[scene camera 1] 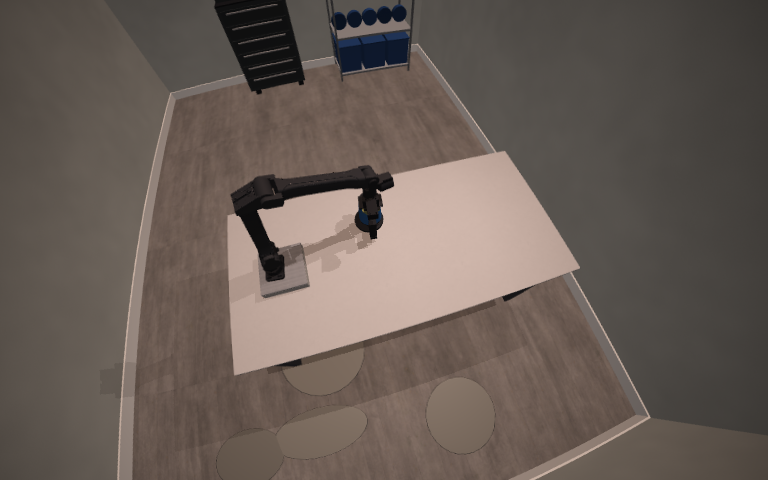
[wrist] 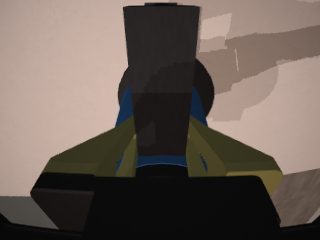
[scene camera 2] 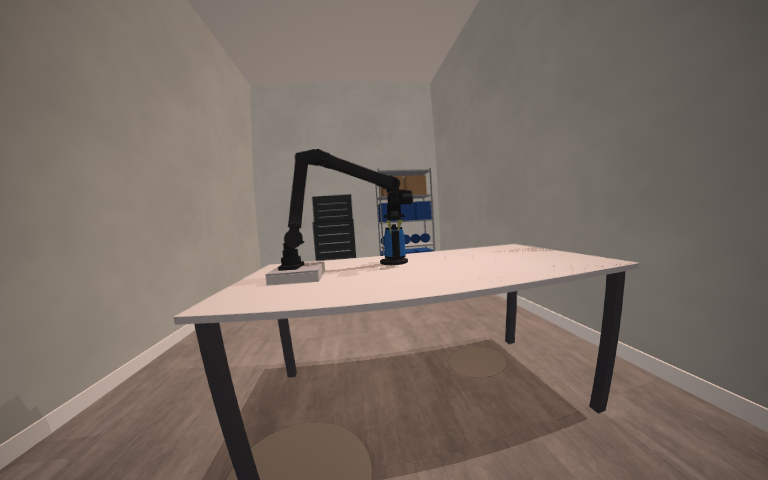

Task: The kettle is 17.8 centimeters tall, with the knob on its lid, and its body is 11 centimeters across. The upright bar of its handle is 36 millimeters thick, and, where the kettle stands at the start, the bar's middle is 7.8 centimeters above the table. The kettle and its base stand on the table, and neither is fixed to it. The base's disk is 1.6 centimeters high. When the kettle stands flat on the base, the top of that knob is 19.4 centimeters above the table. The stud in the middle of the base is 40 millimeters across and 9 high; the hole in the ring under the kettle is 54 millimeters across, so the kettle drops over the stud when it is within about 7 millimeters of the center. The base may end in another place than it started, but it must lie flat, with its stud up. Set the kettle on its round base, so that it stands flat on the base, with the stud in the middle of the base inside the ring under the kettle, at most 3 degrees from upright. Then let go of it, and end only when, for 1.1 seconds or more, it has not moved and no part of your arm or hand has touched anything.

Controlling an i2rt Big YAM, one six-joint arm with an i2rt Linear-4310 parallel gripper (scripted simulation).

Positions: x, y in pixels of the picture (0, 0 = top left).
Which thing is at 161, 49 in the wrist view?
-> A blue kettle.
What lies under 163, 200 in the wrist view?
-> My gripper.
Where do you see a black round base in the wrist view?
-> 203, 83
